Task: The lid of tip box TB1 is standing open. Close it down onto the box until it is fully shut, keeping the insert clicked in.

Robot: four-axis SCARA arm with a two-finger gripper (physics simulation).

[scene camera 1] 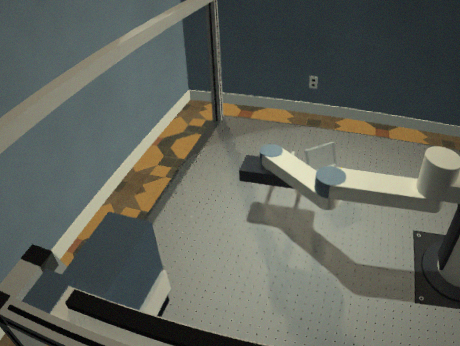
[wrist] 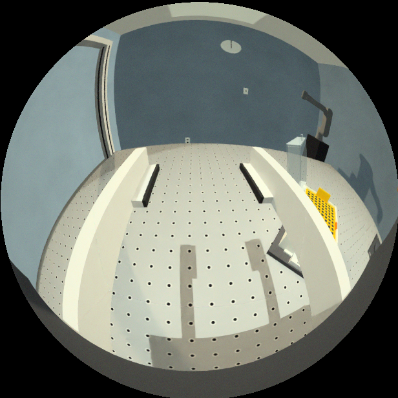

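Where they show: arm's base, origin of the base link: (scene camera 1: 457, 272).
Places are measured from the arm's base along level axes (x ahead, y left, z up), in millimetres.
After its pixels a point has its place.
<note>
Tip box TB1 stands on a dark mat (wrist: 274, 250), partly hidden by the right finger in the wrist view and by the arm in scene camera 1. Its clear lid (scene camera 1: 320, 146) @[y -341, x 513, z 159 mm] (wrist: 296, 159) stands upright, open. The yellow insert (wrist: 323, 209) shows right of the finger and looks seated, though part of it is hidden. My gripper (scene camera 1: 282, 202) (wrist: 199, 155) is shut and empty, with a gap showing between its dark pads. It is above the perforated table, to the left of the box in both views, apart from the lid.
The arm (scene camera 1: 382, 186) @[y 19, x 317, z 299 mm] spans from the right above the box. A dark base plate (scene camera 1: 424, 250) @[y -63, x 113, z 14 mm] lies at the right. A blue-grey boxy unit (scene camera 1: 115, 260) @[y 554, x 714, z 501 mm] stands front left. A frame post (scene camera 1: 216, 65) @[y -685, x 1010, z 283 mm] rises at the back. A black block (wrist: 317, 148) stands beyond the lid.
</note>
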